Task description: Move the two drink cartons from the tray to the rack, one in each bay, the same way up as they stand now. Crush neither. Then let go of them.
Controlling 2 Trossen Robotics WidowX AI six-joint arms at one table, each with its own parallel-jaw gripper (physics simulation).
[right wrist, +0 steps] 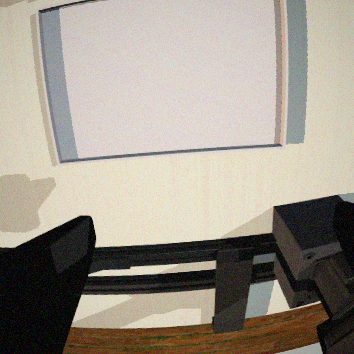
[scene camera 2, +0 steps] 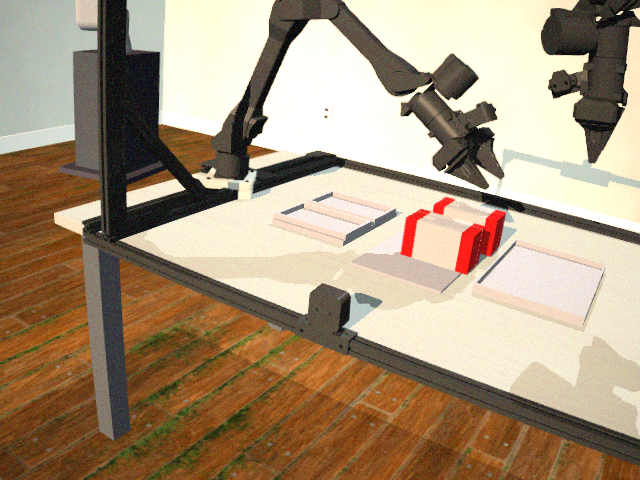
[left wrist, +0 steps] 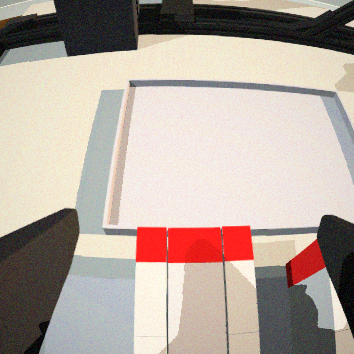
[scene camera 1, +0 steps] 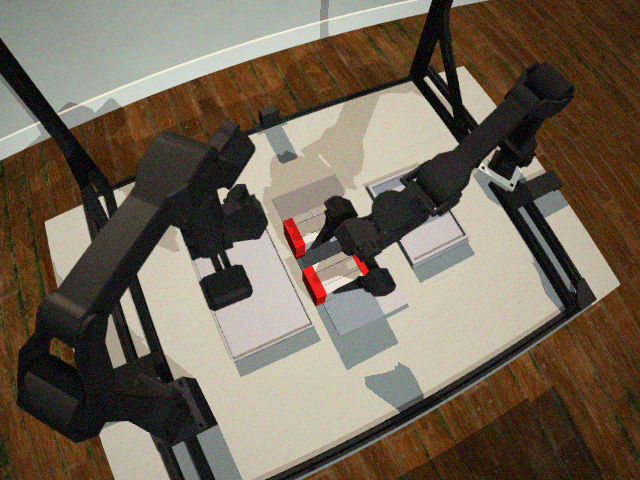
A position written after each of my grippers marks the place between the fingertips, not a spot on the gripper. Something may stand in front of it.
My left gripper [scene camera 2: 495, 183] is open, with nothing in its grasp. My right gripper [scene camera 1: 215, 267] is open, with nothing in its grasp. I also see a grey tray [left wrist: 188, 152] and a pale mat [scene camera 1: 353, 309].
My left gripper shows as well in the left wrist view [left wrist: 203, 225] and in scene camera 1 [scene camera 1: 322, 270]. My right gripper also shows in the right wrist view [right wrist: 218, 222] and in scene camera 2 [scene camera 2: 596, 156]. The pale mat shows as well in scene camera 2 [scene camera 2: 385, 259] and in the left wrist view [left wrist: 88, 307].
